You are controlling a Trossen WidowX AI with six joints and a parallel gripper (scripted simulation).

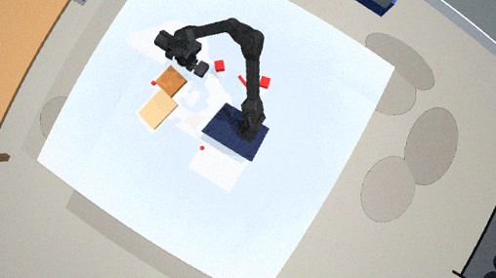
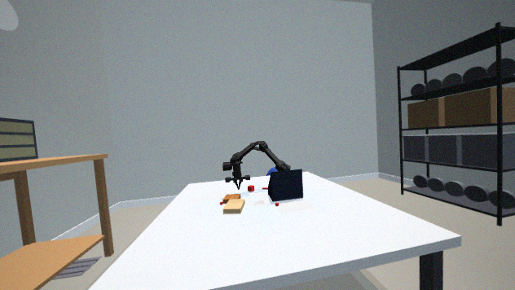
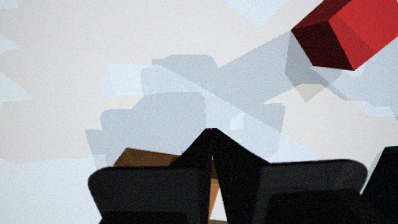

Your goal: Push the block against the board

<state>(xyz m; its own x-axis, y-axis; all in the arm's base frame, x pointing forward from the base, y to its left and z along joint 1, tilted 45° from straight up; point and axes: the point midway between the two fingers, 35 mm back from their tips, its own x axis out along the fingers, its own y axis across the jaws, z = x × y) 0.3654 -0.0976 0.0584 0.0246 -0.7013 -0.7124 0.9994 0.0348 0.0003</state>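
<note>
Right now my gripper tip is 10 cm to the right of the square block, 5 cm short of it and 3 cm above it. From my gripper tip the other things lie so: red stick 23 cm behind, 7 cm to the right, 3 cm below; then board 23 cm to the left, 3 cm below, 3 cm ahead.
</note>
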